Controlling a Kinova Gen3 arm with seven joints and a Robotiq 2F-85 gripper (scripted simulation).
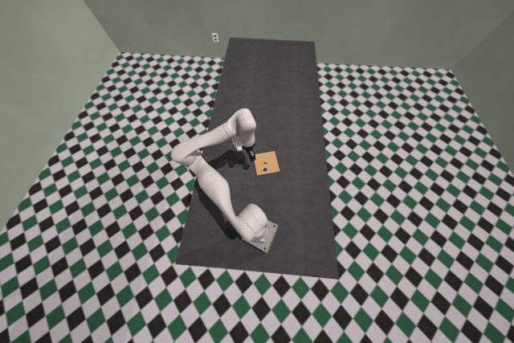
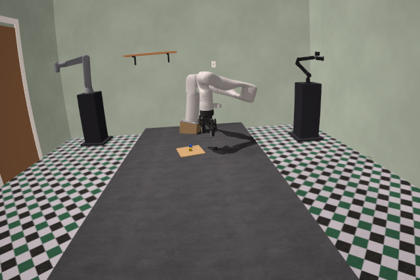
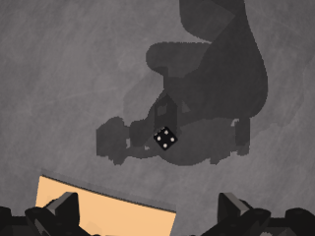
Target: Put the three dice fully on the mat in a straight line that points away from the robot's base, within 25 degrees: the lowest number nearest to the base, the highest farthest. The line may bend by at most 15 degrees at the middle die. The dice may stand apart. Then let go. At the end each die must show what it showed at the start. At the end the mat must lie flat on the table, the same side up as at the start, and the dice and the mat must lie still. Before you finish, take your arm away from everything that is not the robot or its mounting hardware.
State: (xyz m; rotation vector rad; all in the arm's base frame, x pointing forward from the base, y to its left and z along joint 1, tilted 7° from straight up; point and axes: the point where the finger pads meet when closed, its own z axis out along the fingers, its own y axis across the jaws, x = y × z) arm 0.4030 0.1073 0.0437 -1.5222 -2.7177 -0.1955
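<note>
Right now my hand is 9 cm above the black die, 4 cm to the right of it and 1 cm past it. From my hand the other things lie so: blue die: 11 cm to the right, 9 cm below, 5 cm behind; yellow die: 11 cm to the right, 9 cm below; tan mat: 11 cm to the right, 10 cm below.
</note>
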